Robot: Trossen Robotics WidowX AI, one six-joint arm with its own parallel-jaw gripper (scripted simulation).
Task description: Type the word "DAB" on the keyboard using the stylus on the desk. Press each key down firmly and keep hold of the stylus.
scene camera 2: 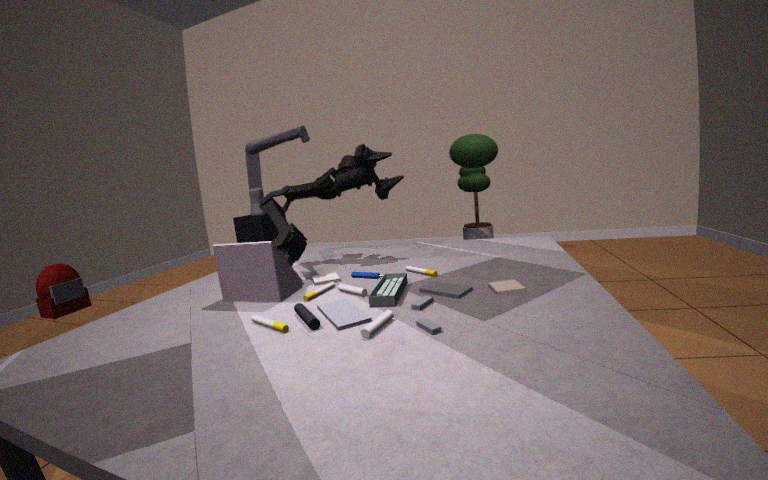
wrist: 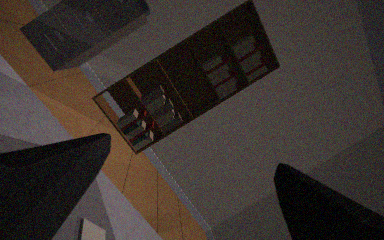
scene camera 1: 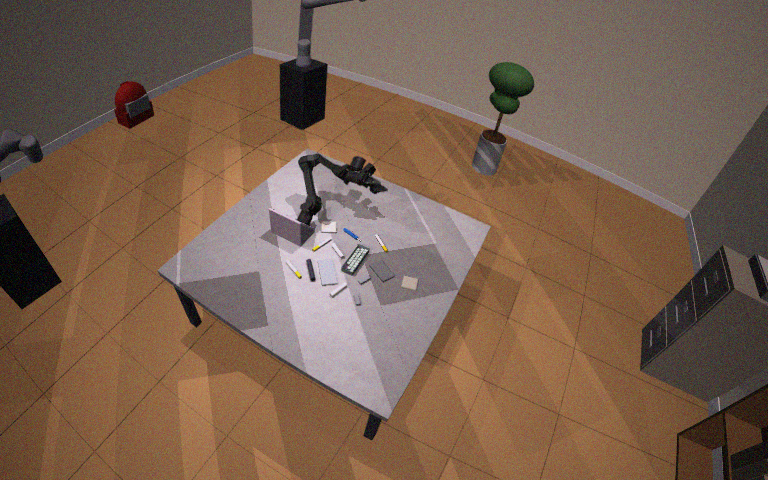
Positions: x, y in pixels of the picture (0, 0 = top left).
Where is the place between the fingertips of the gripper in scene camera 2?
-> At 397, 165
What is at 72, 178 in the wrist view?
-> The gripper.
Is the gripper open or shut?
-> Open.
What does the gripper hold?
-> Nothing.
